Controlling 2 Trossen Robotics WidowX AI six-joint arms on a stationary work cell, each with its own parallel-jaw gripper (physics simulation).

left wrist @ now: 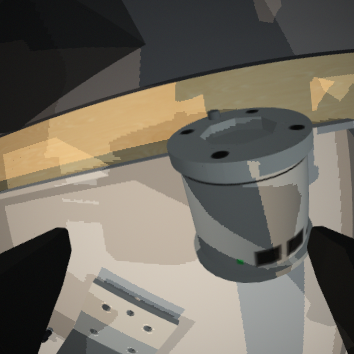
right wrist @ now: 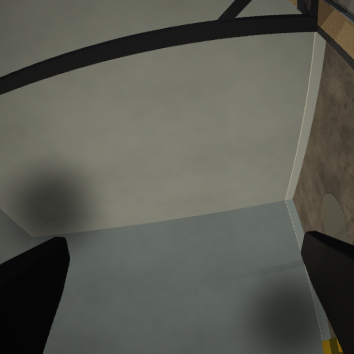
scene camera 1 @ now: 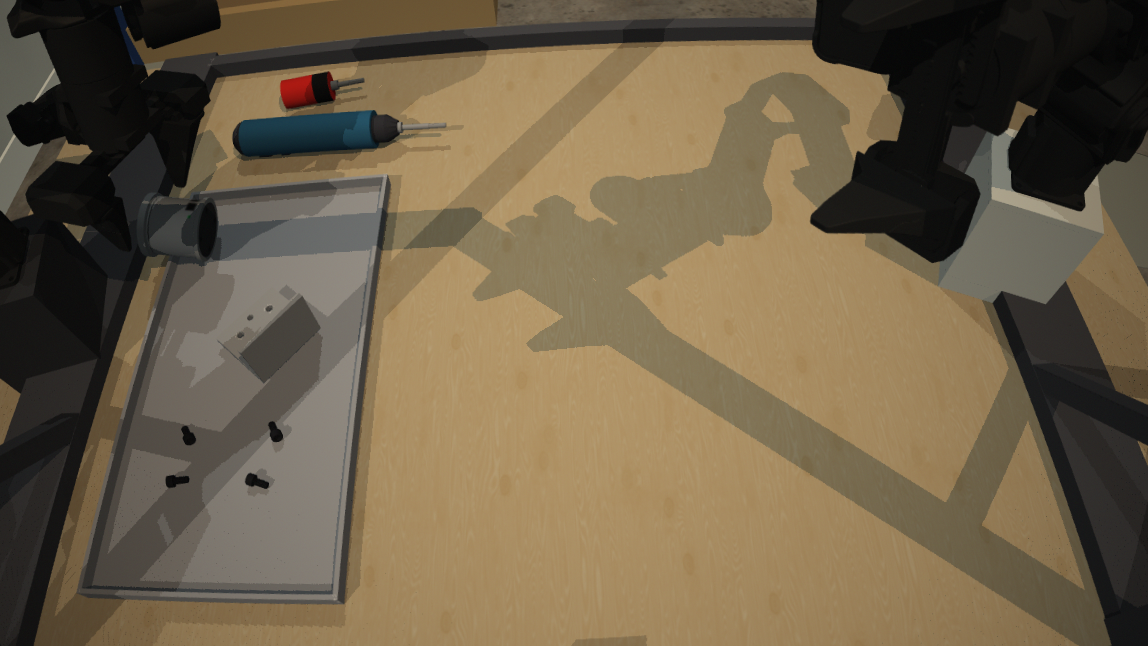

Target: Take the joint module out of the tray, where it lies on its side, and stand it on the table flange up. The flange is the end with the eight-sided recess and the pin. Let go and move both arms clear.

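Frame: origin at the left arm's base, x ahead, y left, z up, level; metres.
Seen in the pictures: left gripper, fingertip midpoint: (left wrist: 191, 241) (scene camera 1: 154, 216); right gripper, fingertip midpoint: (right wrist: 188, 248) (scene camera 1: 833, 134); right arm's base at its link origin: (scene camera 1: 1046, 175).
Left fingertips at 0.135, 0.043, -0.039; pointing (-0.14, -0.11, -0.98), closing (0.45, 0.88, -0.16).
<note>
A point is followed by its place in that frame, as x, y, z.
The grey joint module (scene camera 1: 176, 228) {0.147, 0.044, -0.061} (left wrist: 245, 210) {0.137, 0.063, -0.050} lies on its side at the tray's upper left corner in scene camera 1, its dark open end facing right. In the left wrist view its flange, with recess and pin, faces the top of the picture; the window end is nearer the fingers. The tray (scene camera 1: 365, 321) {0.307, -0.086, -0.106} is shallow and grey. My left gripper (scene camera 1: 154, 215) {0.135, 0.043, -0.039} (left wrist: 191, 241) {0.135, 0.043, -0.039} is open at the module; its right-hand finger in the wrist view overlaps the module's edge, contact unclear. My right gripper (scene camera 1: 883, 228) (right wrist: 188, 248) {0.553, -0.293, 0.220} is open, at the picture's upper right.
A grey bracket block (scene camera 1: 276, 337) {0.235, -0.099, -0.078} (left wrist: 117, 317) {0.204, -0.061, -0.106} and several black screws (scene camera 1: 275, 432) {0.218, -0.171, -0.107} lie in the tray. A blue screwdriver (scene camera 1: 309, 132) {0.278, 0.162, -0.087} and a red bit holder (scene camera 1: 301, 90) {0.270, 0.249, -0.094} lie above the tray. A white box (scene camera 1: 1019, 241) {0.857, -0.221, -0.036} stands by the right arm. A dark frame (scene camera 1: 513, 38) {0.527, 0.273, -0.107} edges the table.
</note>
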